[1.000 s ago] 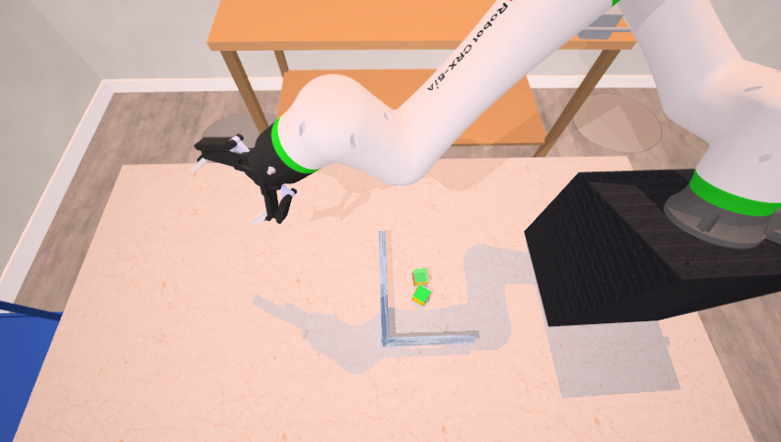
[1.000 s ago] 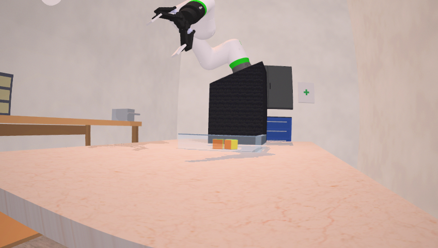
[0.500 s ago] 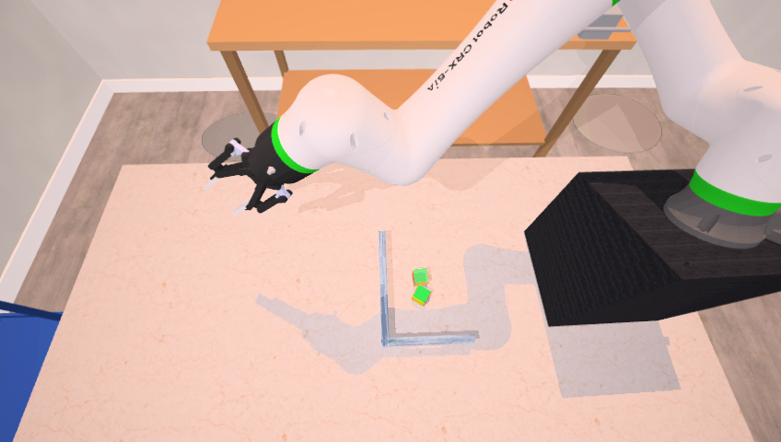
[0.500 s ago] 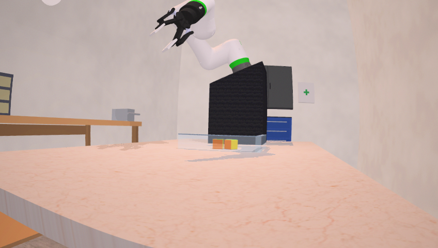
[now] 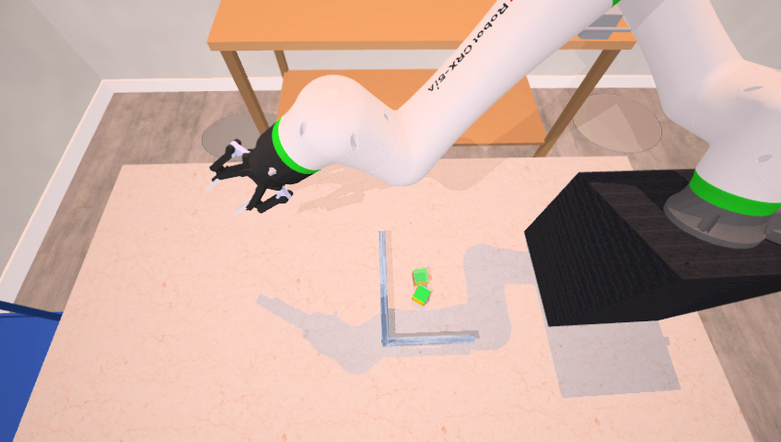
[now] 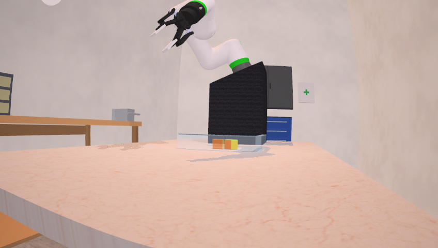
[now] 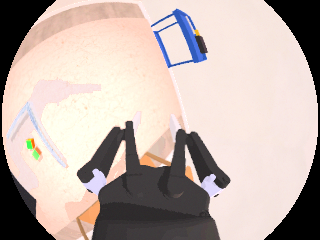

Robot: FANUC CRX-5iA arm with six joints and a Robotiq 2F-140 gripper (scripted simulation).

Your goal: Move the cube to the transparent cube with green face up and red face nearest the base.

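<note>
My gripper is now 42 cm past the transparent cube, 34 cm above it and 1 cm to the right of it.
</note>
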